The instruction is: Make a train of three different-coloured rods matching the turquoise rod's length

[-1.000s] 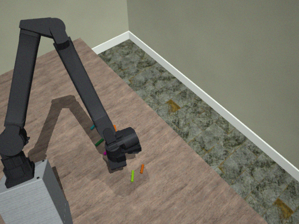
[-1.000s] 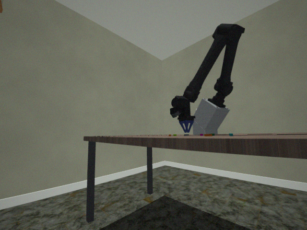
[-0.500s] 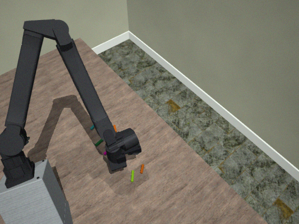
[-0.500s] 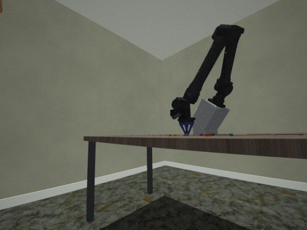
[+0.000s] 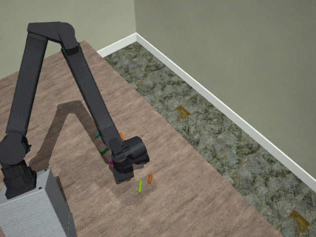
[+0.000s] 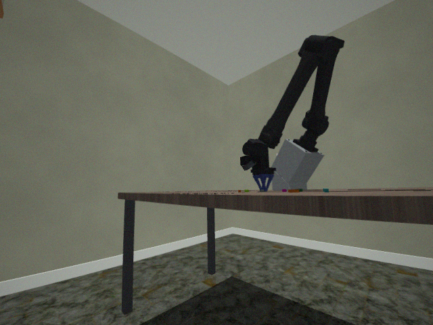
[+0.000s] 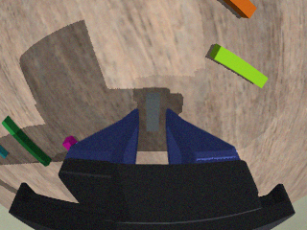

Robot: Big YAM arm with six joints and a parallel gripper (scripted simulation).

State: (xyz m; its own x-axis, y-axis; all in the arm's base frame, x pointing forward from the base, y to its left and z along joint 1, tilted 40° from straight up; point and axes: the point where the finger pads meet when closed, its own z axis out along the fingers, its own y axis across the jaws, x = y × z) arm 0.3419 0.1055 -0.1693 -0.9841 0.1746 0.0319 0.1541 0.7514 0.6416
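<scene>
Now: the grey rod 10 mm below my hand. Round my hand: lime rod: 40 mm ahead, 70 mm to the right, 10 mm below; then magenta rod: 30 mm behind, 90 mm to the left, 10 mm below; then green rod: 20 mm behind, 160 mm to the left, 10 mm below.
</scene>
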